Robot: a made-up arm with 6 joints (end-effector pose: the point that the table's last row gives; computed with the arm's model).
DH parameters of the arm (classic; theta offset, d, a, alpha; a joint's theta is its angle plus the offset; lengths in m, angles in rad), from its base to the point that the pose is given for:
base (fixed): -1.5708 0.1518 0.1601 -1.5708
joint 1: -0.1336 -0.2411 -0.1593 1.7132
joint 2: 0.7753 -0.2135 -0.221 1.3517
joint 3: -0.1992 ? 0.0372 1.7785
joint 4: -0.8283 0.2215 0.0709 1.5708
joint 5: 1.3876 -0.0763 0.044 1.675
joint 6: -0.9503 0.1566 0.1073 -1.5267
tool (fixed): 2.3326 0.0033 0 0
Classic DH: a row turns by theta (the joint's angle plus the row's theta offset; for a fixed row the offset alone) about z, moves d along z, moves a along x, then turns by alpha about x.
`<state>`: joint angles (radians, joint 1 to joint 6).
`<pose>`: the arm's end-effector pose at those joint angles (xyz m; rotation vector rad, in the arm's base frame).
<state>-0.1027 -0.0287 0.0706 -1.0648 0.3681 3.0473</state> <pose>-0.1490 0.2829 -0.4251 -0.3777 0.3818 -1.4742</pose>
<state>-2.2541 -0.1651 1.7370 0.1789 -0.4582 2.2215</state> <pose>-0.0233 -0.4623 -0.1011 0.0514 -1.5794 1.2780</pose>
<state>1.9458 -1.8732 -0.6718 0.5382 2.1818 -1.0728</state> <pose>0.1847 0.1870 0.7017 0.9266 0.9548 -1.6782</pose>
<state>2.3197 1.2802 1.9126 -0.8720 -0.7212 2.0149</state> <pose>-0.4704 -0.1398 0.6562 -1.9494 1.2261 0.4640</pose>
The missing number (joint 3, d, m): -0.0742
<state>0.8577 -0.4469 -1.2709 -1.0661 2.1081 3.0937</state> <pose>-0.2298 0.6258 0.4168 -0.7745 1.4130 0.0094</pose>
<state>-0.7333 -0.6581 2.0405 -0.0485 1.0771 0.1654</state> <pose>-0.0668 -0.0525 0.1692 0.9816 1.2261 -1.0823</pose>
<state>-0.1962 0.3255 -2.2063 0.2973 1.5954 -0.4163</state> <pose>-0.7550 0.2513 -0.0969 -0.0299 0.2852 -0.0799</pose>
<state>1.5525 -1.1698 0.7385 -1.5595 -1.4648 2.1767</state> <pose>0.0410 0.1612 0.4506 -2.2212 -0.4958 2.0361</pose>
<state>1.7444 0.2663 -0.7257 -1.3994 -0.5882 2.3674</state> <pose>-0.3895 0.0872 0.7475 2.0792 1.8789 -0.1030</pose>
